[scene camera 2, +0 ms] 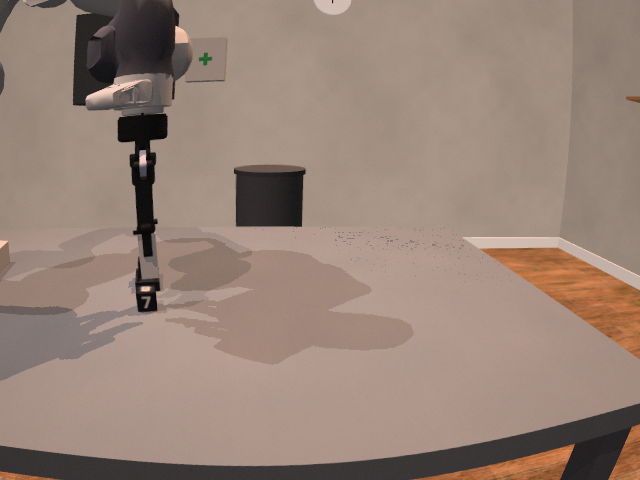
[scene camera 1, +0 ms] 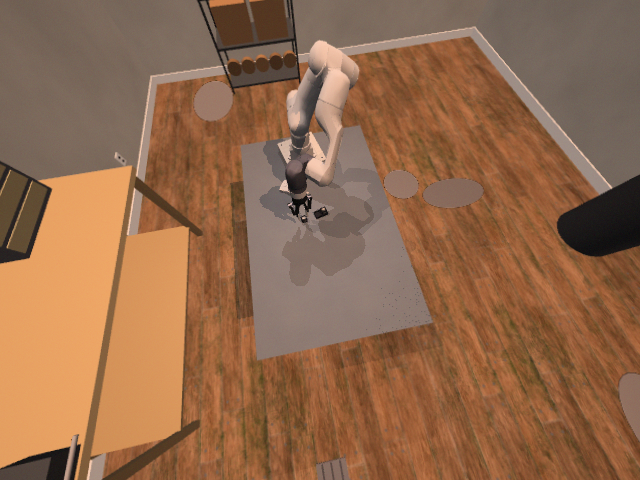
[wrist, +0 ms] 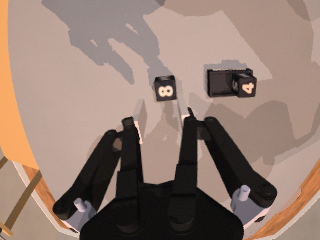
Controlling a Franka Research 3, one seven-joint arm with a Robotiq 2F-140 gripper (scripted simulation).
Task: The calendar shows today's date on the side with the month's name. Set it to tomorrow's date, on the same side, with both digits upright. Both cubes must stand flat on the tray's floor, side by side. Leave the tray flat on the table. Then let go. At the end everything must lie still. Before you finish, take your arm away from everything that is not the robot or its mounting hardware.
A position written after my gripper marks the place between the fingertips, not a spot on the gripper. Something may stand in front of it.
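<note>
A tray [wrist: 219,81] is there for me to see. As for my own gripper [scene camera 2: 149,272], I can see it as well, and the wrist view has that same gripper too [wrist: 161,105].
</note>
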